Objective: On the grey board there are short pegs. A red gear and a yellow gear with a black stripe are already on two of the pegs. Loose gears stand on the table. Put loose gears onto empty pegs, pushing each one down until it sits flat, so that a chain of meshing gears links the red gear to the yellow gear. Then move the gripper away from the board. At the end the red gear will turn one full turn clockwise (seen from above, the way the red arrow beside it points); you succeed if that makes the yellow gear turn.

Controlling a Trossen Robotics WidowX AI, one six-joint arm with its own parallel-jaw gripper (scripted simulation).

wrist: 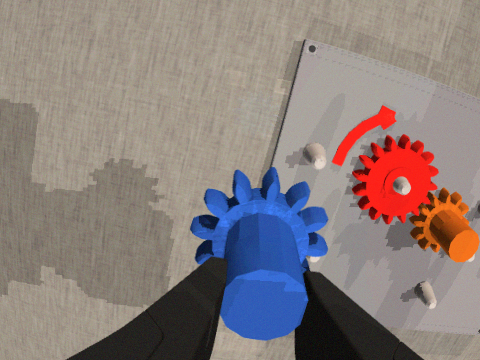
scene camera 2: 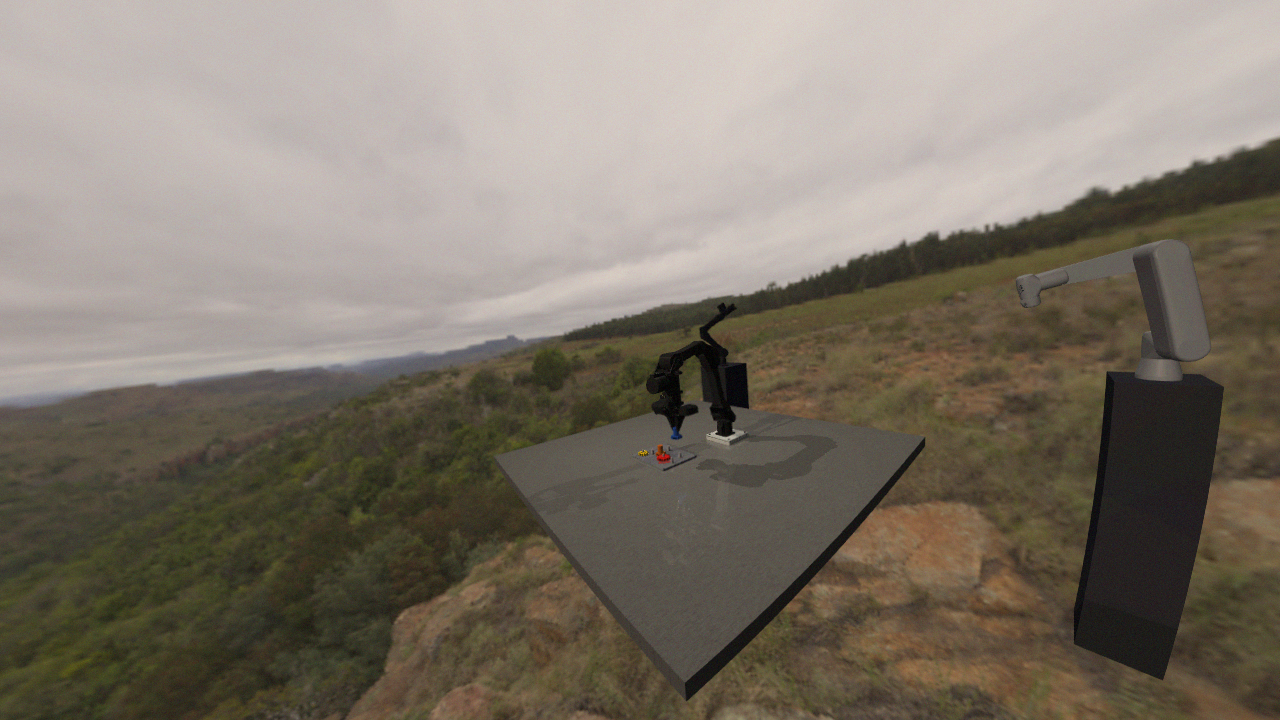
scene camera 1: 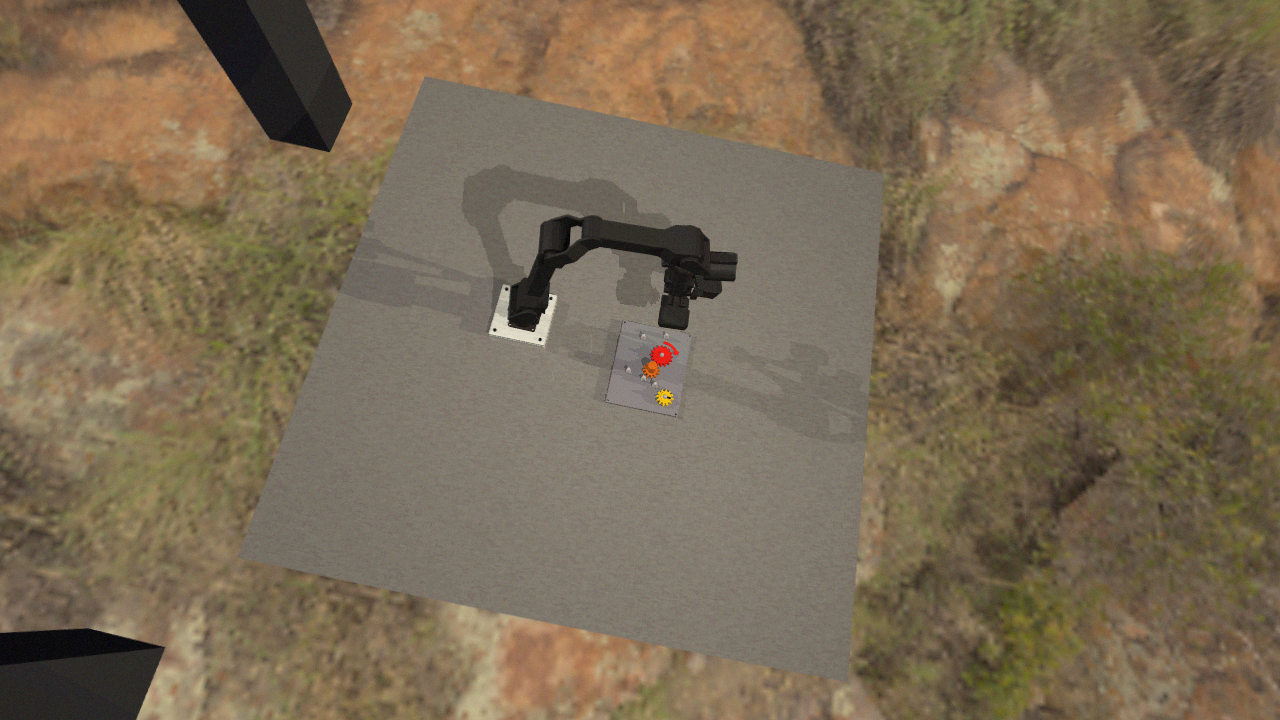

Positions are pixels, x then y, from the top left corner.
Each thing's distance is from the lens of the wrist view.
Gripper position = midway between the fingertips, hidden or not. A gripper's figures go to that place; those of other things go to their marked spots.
gripper (wrist: 262,280): 0.10 m
blue gear (wrist: 262,233): 0.10 m
orange gear (wrist: 441,223): 0.24 m
red gear (wrist: 405,160): 0.23 m
The marked spots on the red gear and the blue gear are 0.14 m apart.
